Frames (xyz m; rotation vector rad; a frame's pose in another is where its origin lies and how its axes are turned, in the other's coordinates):
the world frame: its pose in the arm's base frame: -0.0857 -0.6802 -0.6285 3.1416 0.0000 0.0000
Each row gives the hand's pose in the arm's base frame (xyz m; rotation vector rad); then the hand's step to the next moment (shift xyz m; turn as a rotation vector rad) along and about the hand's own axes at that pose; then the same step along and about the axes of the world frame.
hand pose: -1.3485 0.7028 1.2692 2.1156 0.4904 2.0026
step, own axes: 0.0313 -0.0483 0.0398 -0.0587 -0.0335 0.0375
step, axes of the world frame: 0.0353 -0.0597 -0.0091 0.0316 -0.0132 0.0693
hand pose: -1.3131 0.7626 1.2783 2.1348 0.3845 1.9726
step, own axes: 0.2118 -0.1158 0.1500 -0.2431 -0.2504 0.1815
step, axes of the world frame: 0.1587 -0.1824 -0.1493 0.1514 -0.1606 0.3256
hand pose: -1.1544 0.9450 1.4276 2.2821 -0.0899 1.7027
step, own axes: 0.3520 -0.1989 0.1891 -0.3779 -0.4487 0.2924
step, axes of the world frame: 0.3248 -0.1827 -0.2456 0.2581 -0.3038 0.5203
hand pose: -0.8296 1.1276 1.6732 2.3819 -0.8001 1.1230
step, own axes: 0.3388 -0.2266 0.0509 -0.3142 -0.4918 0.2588
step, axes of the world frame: 0.3489 -0.0328 -0.2142 0.2994 -0.3344 0.4540
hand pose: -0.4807 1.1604 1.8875 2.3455 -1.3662 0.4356
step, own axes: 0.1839 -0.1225 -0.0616 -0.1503 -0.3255 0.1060
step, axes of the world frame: 0.1907 0.0545 -0.1153 0.2211 -0.2089 0.2174
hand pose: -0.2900 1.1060 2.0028 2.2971 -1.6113 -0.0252
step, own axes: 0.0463 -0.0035 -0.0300 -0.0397 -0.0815 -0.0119
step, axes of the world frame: 0.0259 0.0336 -0.0354 0.0624 -0.0642 0.0185
